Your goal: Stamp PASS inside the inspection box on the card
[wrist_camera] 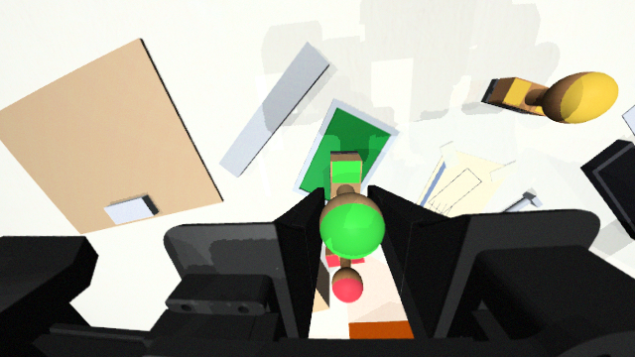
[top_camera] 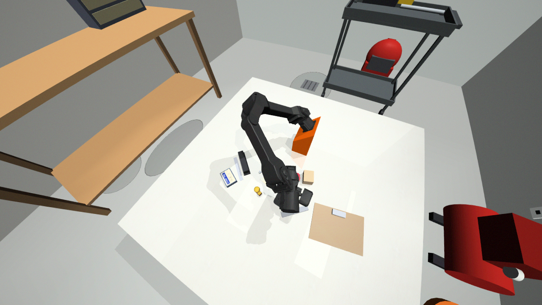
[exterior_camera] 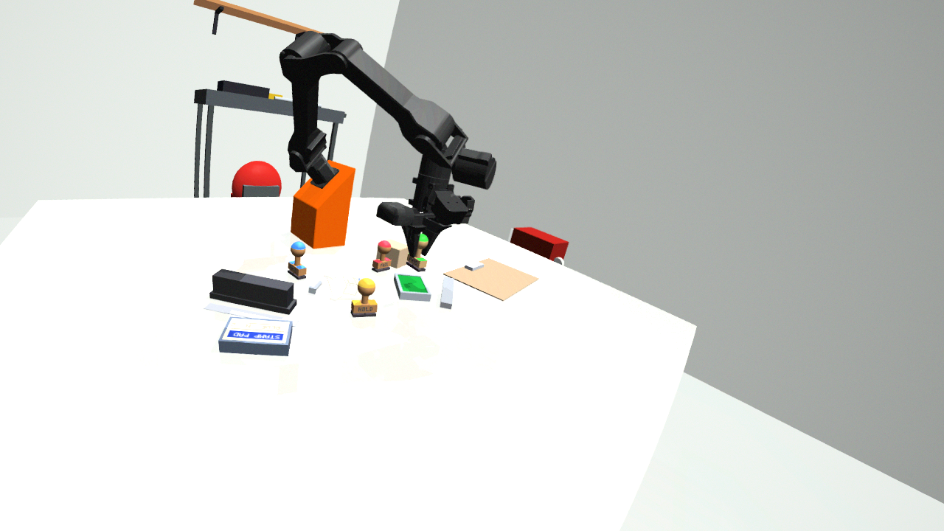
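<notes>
Now: the green ink pad 70 mm below my gripper tip. The rest, counted from my gripper tip: grey bar 40 mm ahead, 60 mm to the left, 70 mm below; red stamp 110 mm behind, 10 mm to the left, 50 mm below; green stamp right at my gripper tip.
</notes>
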